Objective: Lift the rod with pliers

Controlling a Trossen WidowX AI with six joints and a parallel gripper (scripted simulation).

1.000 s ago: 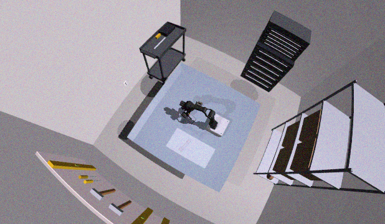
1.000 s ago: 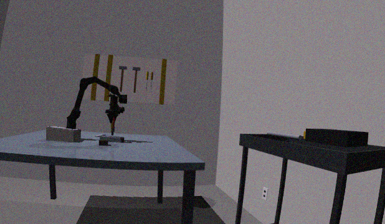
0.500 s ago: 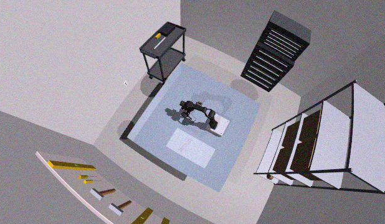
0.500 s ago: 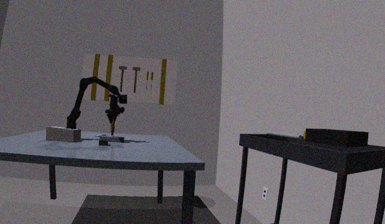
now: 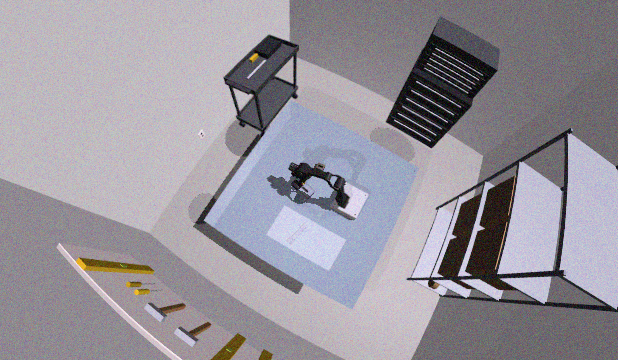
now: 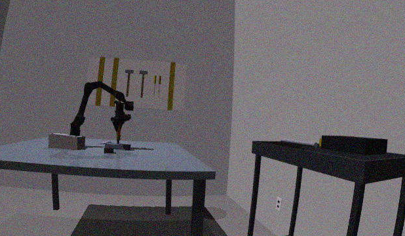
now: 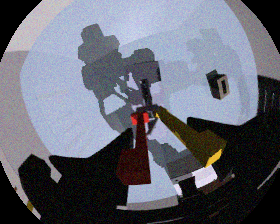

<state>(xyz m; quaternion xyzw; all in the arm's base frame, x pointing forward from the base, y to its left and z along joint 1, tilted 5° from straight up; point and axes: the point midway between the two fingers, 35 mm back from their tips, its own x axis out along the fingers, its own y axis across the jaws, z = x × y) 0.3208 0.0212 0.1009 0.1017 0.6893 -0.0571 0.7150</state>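
The grey channel block is 110 mm below my gripper tip and 10 mm to the left of it. Also, from my gripper tip: yellow handle 20 mm to the right; then small dark holster 220 mm to the right, 120 mm below, 30 mm behind; then grey strip 350 mm to the left, 140 mm behind, 120 mm below.
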